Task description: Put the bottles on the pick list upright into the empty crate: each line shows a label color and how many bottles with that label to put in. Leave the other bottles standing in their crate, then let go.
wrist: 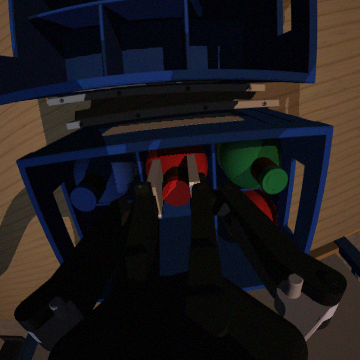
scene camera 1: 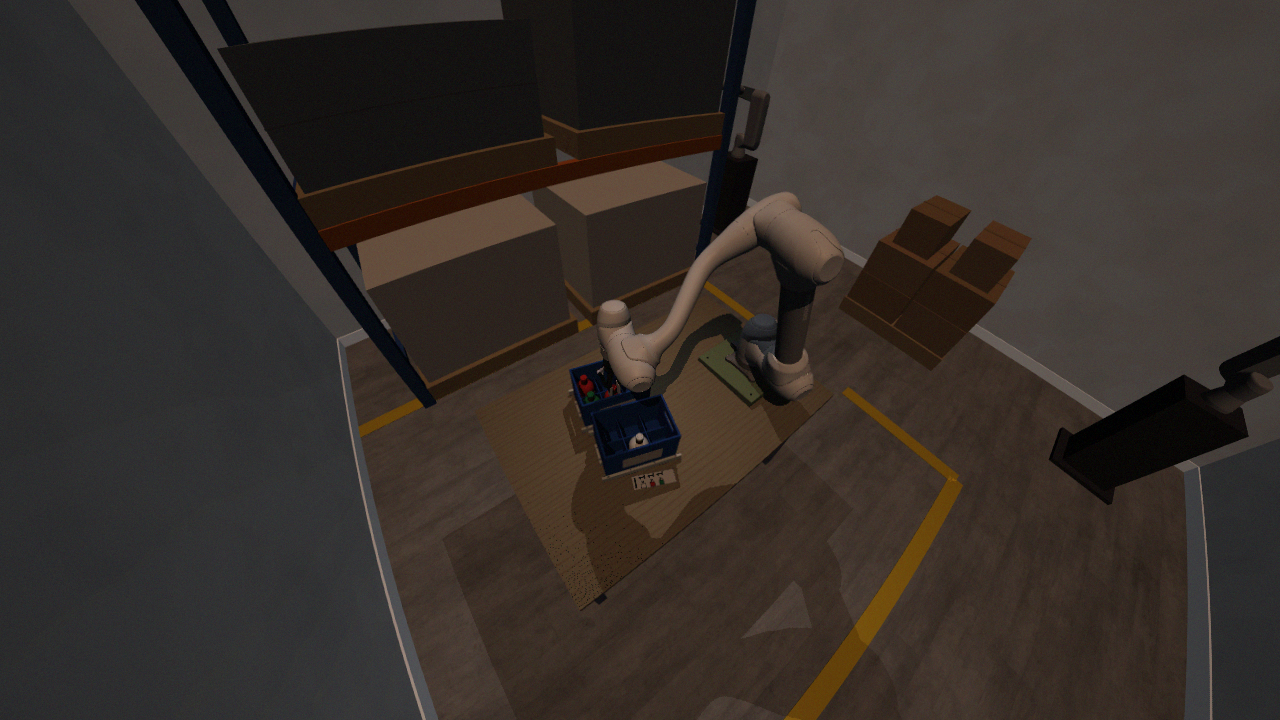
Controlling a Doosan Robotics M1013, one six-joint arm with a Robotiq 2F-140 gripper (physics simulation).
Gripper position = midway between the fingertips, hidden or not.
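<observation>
Visible to me: a green bottle (wrist: 255, 163); my gripper (wrist: 174, 169).
</observation>
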